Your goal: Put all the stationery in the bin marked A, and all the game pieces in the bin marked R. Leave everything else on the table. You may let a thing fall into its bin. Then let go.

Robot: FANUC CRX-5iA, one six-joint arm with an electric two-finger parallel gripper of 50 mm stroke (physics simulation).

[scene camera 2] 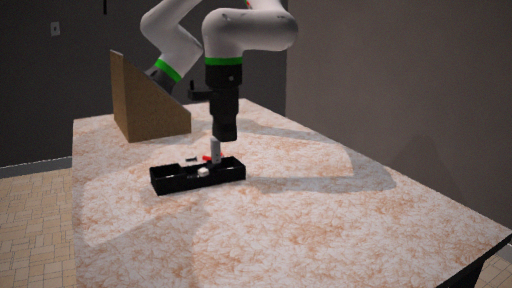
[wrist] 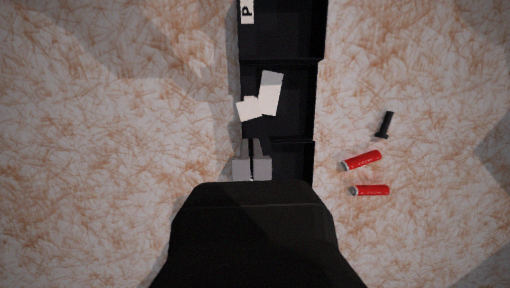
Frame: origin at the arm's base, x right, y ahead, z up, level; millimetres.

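Seen in the pictures: gripper, fingertip midpoint: [scene camera 2: 216,162] [wrist: 250,149]; arm's base, origin of the base link: [scene camera 2: 155,85].
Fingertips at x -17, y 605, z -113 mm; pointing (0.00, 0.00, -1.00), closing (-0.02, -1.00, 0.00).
Offsets run from my fingertips to a thing's top centre. "*": to the spot under its first point.
My gripper [scene camera 2: 216,161] [wrist: 250,149] is shut and empty, its fingers over the near compartment @(* dx -36, dy -62, dz -54 mm) [wrist: 296,162] of the black tray @(dx +43, dy -33, dz -15 mm) [scene camera 2: 172,186] [wrist: 316,100] in the wrist view. That compartment's label is hidden. In the middle compartment lie a white block @(dx +16, dy -6, dz -6 mm) [wrist: 248,109] and a longer white piece with a grey end @(dx +56, dy -25, dz -47 mm) [wrist: 270,93], touching or overlapping in the wrist view. The middle label is covered or unreadable. A white piece @(* dx +40, dy +10, dz -15 mm) [scene camera 2: 203,171] shows in the tray in the scene view. The far compartment @(* dx +123, dy -46, dz -54 mm) [wrist: 285,32], labelled P, looks empty in the part that shows.
On the table beside the tray lie a black bolt @(dx +11, dy -182, dz -48 mm) [scene camera 2: 191,159] [wrist: 385,125] and two red cylinders like batteries, one tilted @(dx -38, dy -151, dz -47 mm) [wrist: 361,160] and one level @(dx -84, dy -170, dz -47 mm) [wrist: 370,190] in the wrist view. A brown wedge-shaped stand [scene camera 2: 150,110] stands behind the tray at the left.
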